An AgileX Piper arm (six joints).
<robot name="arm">
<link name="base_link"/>
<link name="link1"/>
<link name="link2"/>
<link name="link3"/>
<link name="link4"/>
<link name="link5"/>
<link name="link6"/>
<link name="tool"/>
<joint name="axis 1" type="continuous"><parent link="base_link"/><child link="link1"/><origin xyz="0.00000 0.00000 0.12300"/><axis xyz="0 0 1"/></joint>
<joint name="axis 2" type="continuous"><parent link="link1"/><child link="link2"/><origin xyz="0.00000 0.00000 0.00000" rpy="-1.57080 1.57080 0.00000"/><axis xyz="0 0 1"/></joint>
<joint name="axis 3" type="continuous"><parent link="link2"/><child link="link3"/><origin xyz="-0.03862 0.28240 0.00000" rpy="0.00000 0.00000 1.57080"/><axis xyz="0 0 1"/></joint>
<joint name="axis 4" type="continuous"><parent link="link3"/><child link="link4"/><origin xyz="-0.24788 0.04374 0.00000" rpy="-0.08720 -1.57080 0.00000"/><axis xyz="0 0 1"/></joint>
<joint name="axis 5" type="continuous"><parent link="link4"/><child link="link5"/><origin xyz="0.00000 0.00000 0.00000" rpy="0.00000 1.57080 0.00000"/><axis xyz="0 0 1"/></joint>
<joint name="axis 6" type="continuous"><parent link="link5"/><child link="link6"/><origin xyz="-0.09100 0.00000 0.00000" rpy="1.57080 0.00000 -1.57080"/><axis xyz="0 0 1"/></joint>
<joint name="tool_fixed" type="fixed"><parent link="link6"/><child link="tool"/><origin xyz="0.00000 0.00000 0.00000"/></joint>
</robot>
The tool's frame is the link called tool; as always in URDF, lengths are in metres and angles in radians. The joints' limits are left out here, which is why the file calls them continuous.
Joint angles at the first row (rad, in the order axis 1, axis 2, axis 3, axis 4, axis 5, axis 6):
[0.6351, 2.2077, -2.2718, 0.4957, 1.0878, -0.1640]
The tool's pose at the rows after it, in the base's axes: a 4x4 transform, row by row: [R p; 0 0 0 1], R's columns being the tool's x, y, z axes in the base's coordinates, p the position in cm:
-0.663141, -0.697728, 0.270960, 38.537; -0.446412, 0.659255, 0.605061, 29.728; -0.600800, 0.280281, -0.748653, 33.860; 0, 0, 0, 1
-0.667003, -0.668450, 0.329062, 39.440; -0.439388, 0.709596, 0.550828, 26.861; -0.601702, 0.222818, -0.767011, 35.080; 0, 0, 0, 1
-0.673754, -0.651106, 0.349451, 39.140; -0.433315, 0.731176, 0.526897, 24.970; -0.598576, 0.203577, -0.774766, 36.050; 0, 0, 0, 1
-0.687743, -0.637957, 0.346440, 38.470; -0.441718, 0.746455, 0.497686, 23.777; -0.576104, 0.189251, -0.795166, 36.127; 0, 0, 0, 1
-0.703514, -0.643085, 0.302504, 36.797; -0.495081, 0.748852, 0.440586, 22.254; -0.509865, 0.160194, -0.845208, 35.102; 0, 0, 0, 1
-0.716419, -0.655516, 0.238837, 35.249; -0.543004, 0.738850, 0.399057, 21.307; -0.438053, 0.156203, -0.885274, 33.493; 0, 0, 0, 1
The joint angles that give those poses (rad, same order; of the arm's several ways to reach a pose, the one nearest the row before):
[0.5913, 2.1848, -2.3133, 0.3912, 1.1713, -0.1601]
[0.5400, 2.1513, -2.3111, 0.3312, 1.2018, -0.1590]
[0.5113, 2.0942, -2.2543, 0.3139, 1.2071, -0.1654]
[0.4990, 2.0410, -2.1746, 0.2943, 1.2079, -0.1683]
[0.4920, 1.9530, -2.0080, 0.2651, 1.2131, -0.2023]
[0.4908, 1.8929, -1.8651, 0.2579, 1.2181, -0.2369]

